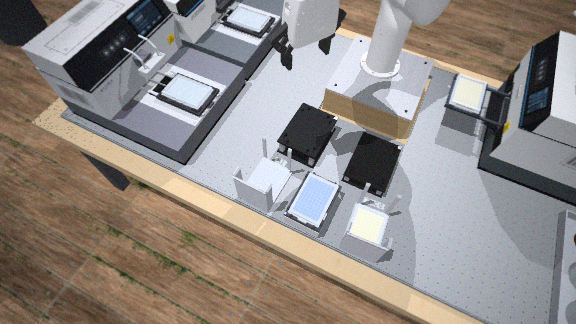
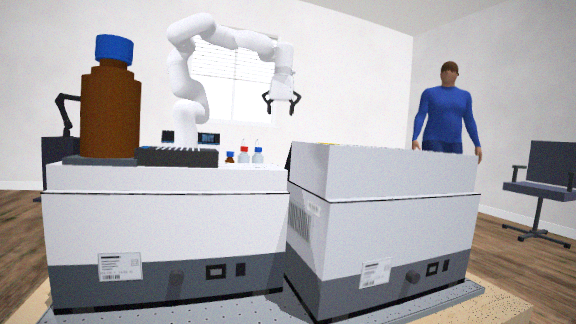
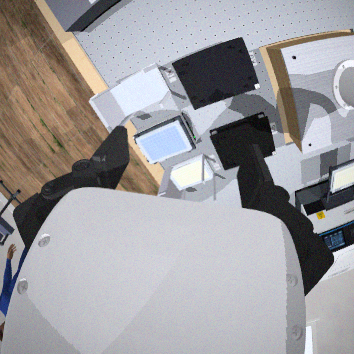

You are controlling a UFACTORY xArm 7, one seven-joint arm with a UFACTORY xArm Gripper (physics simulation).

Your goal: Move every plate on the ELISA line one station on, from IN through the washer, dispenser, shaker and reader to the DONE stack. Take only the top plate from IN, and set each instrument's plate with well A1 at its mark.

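Seen in the pictures: gripper, fingertip midpoint: (image 1: 305,58) (image 2: 279,115) (image 3: 184,149); arm's base at its link origin: (image 1: 379,64) (image 3: 349,84).
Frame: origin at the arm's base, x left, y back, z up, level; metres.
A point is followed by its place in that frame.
My gripper (image 1: 306,56) @(x -0.072, y -0.376, z 0.276 m) (image 2: 280,113) @(x -0.072, y -0.376, z 0.276 m) (image 3: 184,149) @(x -0.072, y -0.376, z 0.276 m) is open and empty, high above the bench. A white plate (image 1: 189,92) @(x -0.416, y -0.439, z 0.016 m) lies on the left front instrument and another white plate (image 1: 250,19) @(x -0.461, y -0.074, z 0.020 m) on the one behind. A pale plate (image 1: 270,175) @(x -0.081, y -0.507, z -0.052 m) (image 3: 141,90) @(x -0.085, y -0.515, z -0.059 m) sits in a holder with corner posts. A blue plate (image 1: 314,199) @(x 0.063, y -0.514, z -0.023 m) (image 3: 165,141) @(x 0.056, y -0.501, z -0.023 m) lies on a dark-rimmed nest beside it. A yellow plate (image 1: 368,223) @(x 0.210, y -0.476, z -0.066 m) (image 3: 191,173) @(x 0.208, y -0.484, z -0.067 m) sits in the second post holder. Another yellow plate (image 1: 468,93) @(x 0.277, y 0.008, z 0.030 m) (image 3: 345,176) @(x 0.271, y 0.004, z 0.030 m) lies on the right instrument's extended carrier. A1 marks are too small to read.
Two black platforms (image 1: 307,131) @(x -0.066, y -0.337, z -0.028 m) (image 1: 374,162) @(x 0.143, y -0.311, z -0.047 m) (image 3: 215,72) @(x -0.071, y -0.331, z -0.027 m) (image 3: 243,140) @(x 0.123, y -0.306, z -0.047 m) stand between the holders and the arm's base block (image 1: 365,117) @(x 0.047, y -0.168, z -0.062 m). A brown bottle (image 2: 110,115) @(x -0.702, y 0.003, z 0.204 m) stands on a white instrument (image 2: 165,220) @(x -0.718, y -0.080, z 0.057 m). A person in blue (image 2: 449,115) stands in the background.
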